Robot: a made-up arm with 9 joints.
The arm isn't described. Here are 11 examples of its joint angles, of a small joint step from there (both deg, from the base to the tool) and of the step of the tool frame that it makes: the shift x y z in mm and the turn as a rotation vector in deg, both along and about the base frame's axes.
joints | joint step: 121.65 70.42 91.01 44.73 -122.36 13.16 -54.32 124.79 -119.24 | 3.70 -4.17 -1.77 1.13 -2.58 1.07 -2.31 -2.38 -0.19
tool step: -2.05 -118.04 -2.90 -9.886 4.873 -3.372
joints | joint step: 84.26 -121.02 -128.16 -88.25 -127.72 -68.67 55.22 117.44 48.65 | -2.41 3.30 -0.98 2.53 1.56 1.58 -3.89 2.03 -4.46
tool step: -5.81 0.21 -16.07 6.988 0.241 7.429
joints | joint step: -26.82 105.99 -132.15 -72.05 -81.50 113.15 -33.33 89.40 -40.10 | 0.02 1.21 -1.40 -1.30 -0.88 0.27 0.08 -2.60 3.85
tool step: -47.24 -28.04 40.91 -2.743 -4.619 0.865
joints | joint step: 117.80 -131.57 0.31 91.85 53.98 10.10 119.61 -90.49 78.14 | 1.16 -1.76 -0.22 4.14 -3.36 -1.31 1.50 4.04 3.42
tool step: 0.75 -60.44 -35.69 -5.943 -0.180 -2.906
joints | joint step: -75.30 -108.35 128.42 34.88 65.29 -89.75 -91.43 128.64 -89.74 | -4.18 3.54 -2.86 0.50 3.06 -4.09 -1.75 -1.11 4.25
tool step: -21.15 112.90 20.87 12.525 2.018 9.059
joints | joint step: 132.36 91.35 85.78 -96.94 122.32 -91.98 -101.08 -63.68 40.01 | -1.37 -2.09 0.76 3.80 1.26 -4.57 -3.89 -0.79 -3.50
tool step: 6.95 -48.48 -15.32 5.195 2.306 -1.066
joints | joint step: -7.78 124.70 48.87 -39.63 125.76 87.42 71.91 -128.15 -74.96 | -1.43 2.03 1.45 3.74 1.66 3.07 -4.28 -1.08 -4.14
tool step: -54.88 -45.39 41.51 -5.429 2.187 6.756
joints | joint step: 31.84 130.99 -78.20 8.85 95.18 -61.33 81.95 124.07 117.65 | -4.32 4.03 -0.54 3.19 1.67 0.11 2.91 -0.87 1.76
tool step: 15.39 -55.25 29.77 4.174 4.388 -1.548
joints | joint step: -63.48 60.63 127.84 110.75 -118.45 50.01 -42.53 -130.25 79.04 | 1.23 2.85 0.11 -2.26 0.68 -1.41 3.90 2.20 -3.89
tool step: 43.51 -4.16 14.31 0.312 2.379 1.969
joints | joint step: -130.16 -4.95 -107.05 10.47 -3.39 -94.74 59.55 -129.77 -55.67 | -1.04 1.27 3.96 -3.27 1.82 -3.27 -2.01 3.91 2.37
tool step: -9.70 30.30 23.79 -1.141 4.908 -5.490
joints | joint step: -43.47 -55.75 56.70 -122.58 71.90 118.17 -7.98 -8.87 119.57 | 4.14 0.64 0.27 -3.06 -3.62 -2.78 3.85 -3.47 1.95
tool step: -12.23 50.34 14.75 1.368 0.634 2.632
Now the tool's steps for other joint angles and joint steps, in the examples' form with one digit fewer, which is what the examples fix.
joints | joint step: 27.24 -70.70 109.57 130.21 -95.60 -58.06 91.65 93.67 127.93 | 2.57 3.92 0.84 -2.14 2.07 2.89 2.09 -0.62 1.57
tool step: 15.1 -11.3 -27.7 -1.91 5.81 -0.95
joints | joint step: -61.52 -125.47 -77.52 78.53 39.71 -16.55 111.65 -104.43 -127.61 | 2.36 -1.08 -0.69 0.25 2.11 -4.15 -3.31 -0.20 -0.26
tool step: 7.1 -46.0 -8.6 -5.94 2.86 2.55
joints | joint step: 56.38 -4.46 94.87 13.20 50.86 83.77 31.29 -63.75 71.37 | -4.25 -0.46 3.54 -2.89 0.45 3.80 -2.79 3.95 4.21
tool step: -10.8 -15.0 4.2 6.54 -0.10 -4.79
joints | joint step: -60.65 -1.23 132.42 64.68 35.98 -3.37 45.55 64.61 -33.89 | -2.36 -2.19 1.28 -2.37 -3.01 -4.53 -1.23 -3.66 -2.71
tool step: 53.5 -7.1 -75.5 6.34 1.20 1.30
